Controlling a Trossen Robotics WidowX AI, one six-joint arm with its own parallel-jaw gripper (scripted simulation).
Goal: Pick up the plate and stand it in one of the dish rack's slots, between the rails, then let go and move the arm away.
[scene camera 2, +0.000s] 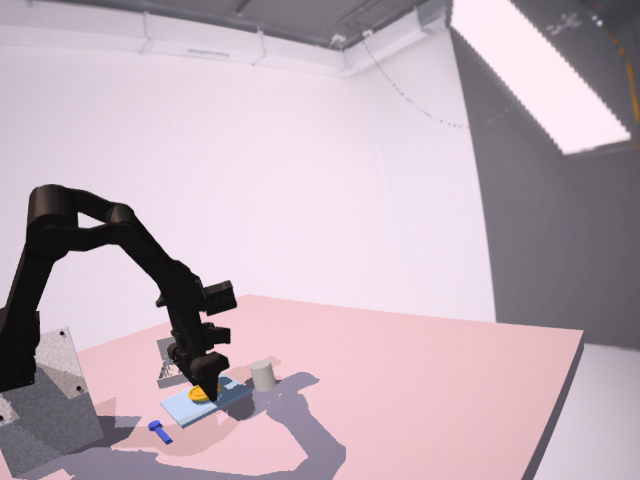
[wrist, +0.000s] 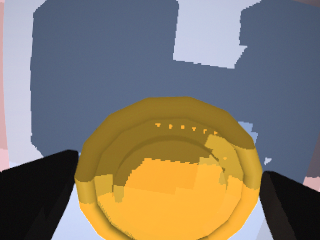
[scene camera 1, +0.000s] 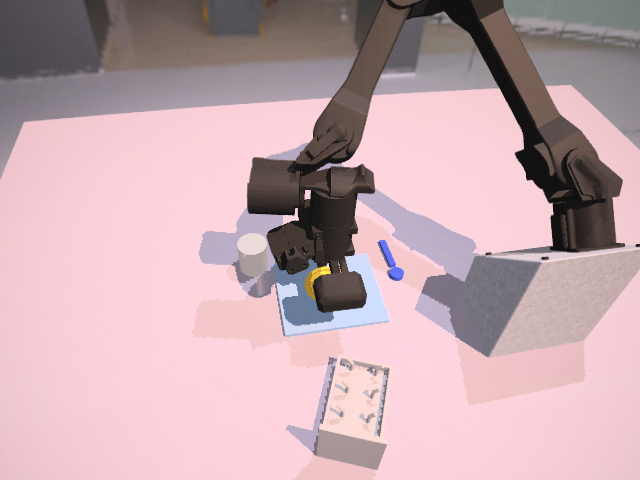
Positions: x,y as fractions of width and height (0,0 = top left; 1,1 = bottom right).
Labels:
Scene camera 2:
gripper: 0.32,0.82
light blue mat: 0.29,0.86
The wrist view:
gripper: 0.54,0.72
yellow plate: 0.52,0.67
light blue mat: 0.22,0.30
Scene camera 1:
dish rack: 0.55,0.89
light blue mat: 0.47,0.66

